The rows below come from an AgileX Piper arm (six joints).
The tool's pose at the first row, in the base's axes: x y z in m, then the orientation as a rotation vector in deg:
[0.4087, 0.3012, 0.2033, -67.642, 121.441, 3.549]
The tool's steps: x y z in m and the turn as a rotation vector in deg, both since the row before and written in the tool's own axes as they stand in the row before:
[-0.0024, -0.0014, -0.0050, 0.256, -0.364, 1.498]
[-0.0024, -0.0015, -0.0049, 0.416, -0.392, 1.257]
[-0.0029, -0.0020, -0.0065, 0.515, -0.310, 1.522]
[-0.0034, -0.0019, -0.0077, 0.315, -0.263, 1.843]
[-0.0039, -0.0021, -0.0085, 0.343, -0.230, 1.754]
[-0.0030, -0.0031, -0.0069, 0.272, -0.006, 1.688]
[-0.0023, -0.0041, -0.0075, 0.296, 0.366, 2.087]
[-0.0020, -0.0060, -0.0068, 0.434, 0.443, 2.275]
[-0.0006, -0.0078, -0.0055, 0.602, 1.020, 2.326]
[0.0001, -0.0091, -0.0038, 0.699, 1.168, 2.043]
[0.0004, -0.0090, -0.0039, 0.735, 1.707, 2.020]
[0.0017, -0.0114, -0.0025, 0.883, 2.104, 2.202]
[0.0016, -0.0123, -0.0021, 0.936, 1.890, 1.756]
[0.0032, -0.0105, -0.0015, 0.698, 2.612, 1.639]
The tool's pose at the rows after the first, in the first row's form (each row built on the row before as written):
[0.4078, 0.3003, 0.2089, -65.817, 121.965, 4.164]
[0.4071, 0.2993, 0.2144, -64.144, 122.274, 4.511]
[0.4060, 0.2977, 0.2215, -62.153, 122.771, 4.827]
[0.4043, 0.2960, 0.2298, -59.941, 123.498, 5.482]
[0.4025, 0.2941, 0.2390, -57.809, 124.174, 6.046]
[0.4019, 0.2914, 0.2467, -55.837, 125.004, 6.546]
[0.4013, 0.2873, 0.2545, -53.499, 126.345, 7.034]
[0.4022, 0.2817, 0.2619, -50.876, 127.795, 7.421]
[0.4042, 0.2743, 0.2676, -48.217, 129.742, 7.400]
[0.4074, 0.2659, 0.2717, -45.823, 131.651, 7.076]
[0.4101, 0.2573, 0.2756, -43.521, 134.018, 6.491]
[0.4139, 0.2464, 0.2778, -40.967, 136.780, 5.657]
[0.4181, 0.2347, 0.2798, -38.818, 139.125, 4.628]
[0.4202, 0.2238, 0.2802, -37.004, 142.116, 3.591]

